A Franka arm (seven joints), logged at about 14 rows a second.
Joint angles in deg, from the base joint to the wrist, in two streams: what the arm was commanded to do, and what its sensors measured. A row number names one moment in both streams.
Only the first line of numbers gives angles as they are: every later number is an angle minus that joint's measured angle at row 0.
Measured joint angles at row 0:
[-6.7, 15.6, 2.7, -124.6, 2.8, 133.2, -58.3]
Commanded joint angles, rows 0 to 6:
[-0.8, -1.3, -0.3, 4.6, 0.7, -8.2, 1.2]
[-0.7, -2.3, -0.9, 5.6, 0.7, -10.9, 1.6]
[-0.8, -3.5, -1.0, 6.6, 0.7, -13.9, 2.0]
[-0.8, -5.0, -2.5, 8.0, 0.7, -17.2, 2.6]
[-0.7, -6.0, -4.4, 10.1, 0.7, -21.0, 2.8]
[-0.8, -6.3, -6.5, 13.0, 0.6, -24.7, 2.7]
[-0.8, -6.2, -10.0, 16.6, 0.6, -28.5, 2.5]
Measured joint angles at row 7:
[-0.3, -5.3, -5.9, 11.6, 0.1, -22.4, 2.4]
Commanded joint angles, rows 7 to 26:
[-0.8, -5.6, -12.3, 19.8, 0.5, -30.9, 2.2]
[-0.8, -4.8, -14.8, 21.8, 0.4, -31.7, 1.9]
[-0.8, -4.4, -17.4, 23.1, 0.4, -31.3, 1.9]
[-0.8, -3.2, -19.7, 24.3, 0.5, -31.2, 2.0]
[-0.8, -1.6, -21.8, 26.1, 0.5, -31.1, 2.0]
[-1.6, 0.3, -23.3, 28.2, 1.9, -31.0, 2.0]
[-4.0, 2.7, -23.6, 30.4, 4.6, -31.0, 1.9]
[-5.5, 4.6, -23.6, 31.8, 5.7, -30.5, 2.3]
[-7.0, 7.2, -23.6, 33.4, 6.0, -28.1, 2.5]
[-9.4, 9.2, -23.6, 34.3, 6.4, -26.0, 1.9]
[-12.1, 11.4, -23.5, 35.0, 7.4, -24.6, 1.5]
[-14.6, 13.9, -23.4, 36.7, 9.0, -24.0, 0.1]
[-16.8, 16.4, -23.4, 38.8, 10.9, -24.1, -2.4]
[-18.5, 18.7, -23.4, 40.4, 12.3, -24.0, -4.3]
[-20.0, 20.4, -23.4, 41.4, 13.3, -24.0, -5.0]
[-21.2, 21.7, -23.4, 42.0, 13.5, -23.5, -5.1]
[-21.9, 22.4, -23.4, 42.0, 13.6, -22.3, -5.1]
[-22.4, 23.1, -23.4, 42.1, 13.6, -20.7, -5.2]
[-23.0, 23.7, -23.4, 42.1, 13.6, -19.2, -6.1]
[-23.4, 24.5, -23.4, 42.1, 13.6, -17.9, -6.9]
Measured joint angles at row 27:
[-22.2, 22.8, -23.8, 39.9, 12.6, -19.0, -5.0]
